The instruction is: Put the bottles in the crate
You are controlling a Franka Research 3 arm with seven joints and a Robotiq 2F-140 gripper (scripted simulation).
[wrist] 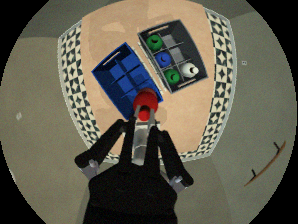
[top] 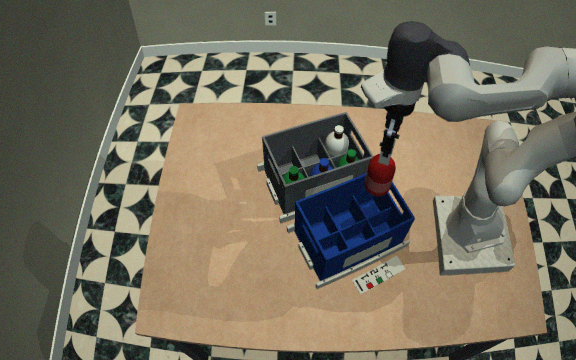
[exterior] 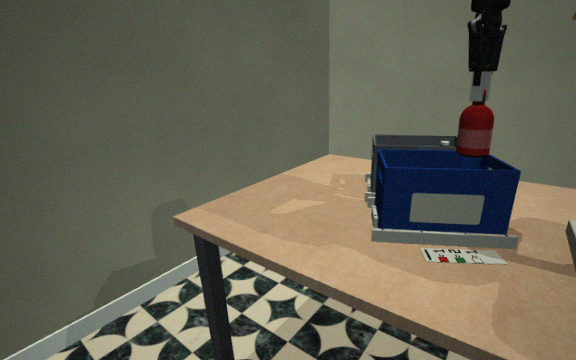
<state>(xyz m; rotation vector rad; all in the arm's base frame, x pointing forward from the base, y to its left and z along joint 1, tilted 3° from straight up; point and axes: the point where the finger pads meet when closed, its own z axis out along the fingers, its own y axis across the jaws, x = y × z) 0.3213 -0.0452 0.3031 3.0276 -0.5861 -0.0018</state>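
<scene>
Now: hand 8 cm above the red bottle. The rest, counted from my hand: blue crate: 6 cm ahead, 8 cm to the left, 26 cm below; grey crate: 16 cm ahead, 13 cm to the right, 26 cm below; blue bottle: 14 cm ahead, 8 cm to the right, 25 cm below.
</scene>
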